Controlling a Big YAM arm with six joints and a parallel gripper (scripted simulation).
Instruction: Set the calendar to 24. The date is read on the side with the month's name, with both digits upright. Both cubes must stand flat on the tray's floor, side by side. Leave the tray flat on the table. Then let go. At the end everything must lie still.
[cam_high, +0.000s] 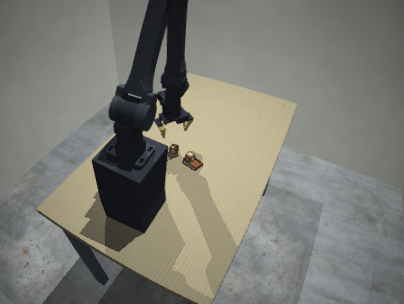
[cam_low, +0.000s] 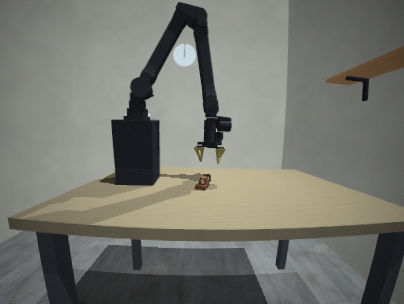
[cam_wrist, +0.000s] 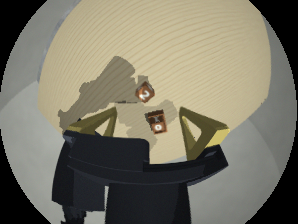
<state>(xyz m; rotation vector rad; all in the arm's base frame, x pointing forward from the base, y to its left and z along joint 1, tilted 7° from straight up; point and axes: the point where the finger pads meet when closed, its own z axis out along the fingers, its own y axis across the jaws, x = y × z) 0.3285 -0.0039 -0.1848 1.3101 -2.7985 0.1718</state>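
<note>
My gripper is now 80 mm above the brown digit cube and 10 mm past it. Also, from my hand: brown tray 100 mm to the right, 90 mm below, 40 mm behind.
</note>
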